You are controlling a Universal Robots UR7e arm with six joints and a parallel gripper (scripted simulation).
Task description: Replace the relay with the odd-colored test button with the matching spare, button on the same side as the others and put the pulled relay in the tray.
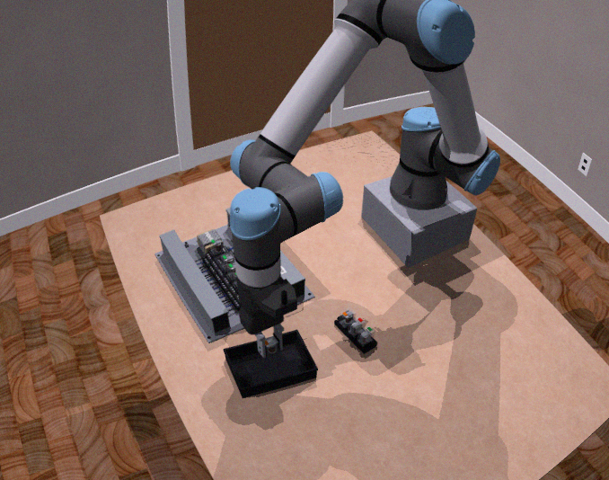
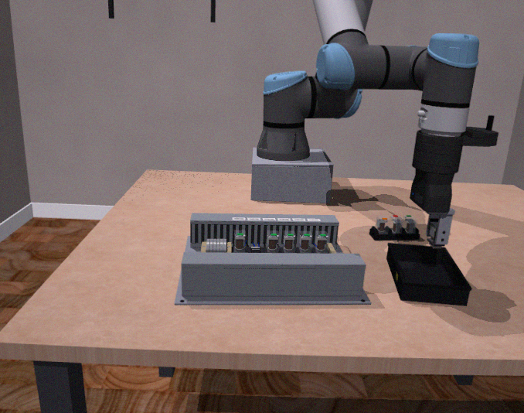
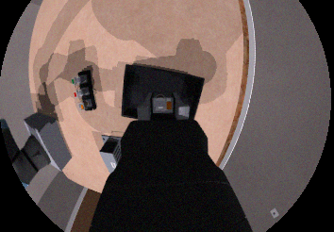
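Now: the black tray 1 cm to the right of my hand and 8 cm below it.
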